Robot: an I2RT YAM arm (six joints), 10 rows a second.
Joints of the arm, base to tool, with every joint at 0 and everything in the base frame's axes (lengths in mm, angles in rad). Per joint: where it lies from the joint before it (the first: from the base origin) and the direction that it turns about. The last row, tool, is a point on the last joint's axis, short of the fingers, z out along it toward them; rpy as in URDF.
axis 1: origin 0 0 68 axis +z
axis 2: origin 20 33.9 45.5 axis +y
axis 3: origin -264 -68.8 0 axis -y
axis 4: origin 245 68.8 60 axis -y
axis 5: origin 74 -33.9 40.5 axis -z
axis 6: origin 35.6 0 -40.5 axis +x
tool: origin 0 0 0 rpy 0 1.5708 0
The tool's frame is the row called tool.
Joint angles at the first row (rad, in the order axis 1, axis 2, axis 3, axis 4, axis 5, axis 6):
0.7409, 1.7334, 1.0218, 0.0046, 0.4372, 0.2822
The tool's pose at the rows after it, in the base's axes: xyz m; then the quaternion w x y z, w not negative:
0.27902, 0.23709, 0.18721, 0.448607, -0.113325, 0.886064, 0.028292
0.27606, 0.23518, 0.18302, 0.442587, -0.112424, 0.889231, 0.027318
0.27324, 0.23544, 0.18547, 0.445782, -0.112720, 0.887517, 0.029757
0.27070, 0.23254, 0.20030, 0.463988, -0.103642, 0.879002, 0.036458
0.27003, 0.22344, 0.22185, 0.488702, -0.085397, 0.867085, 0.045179
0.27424, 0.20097, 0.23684, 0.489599, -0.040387, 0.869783, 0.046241
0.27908, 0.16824, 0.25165, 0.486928, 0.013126, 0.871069, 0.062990
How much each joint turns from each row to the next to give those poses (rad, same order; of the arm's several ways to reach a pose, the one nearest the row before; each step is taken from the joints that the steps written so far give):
0.0046, -0.0016, -0.0124, 0.0000, 0.0000, 0.0077
0.0015, -0.0030, -0.0168, -0.0015, -0.0016, 0.0092
0.0062, -0.0122, -0.0063, 0.0015, 0.0031, 0.0016
0.0000, -0.0444, -0.0015, 0.0015, 0.0123, 0.0000
-0.0168, -0.0644, 0.0000, 0.0001, 0.0092, -0.0016
-0.0580, -0.0614, 0.0000, -0.0567, -0.0061, 0.0474
-0.0934, -0.0766, -0.0137, -0.0476, -0.0551, 0.0553

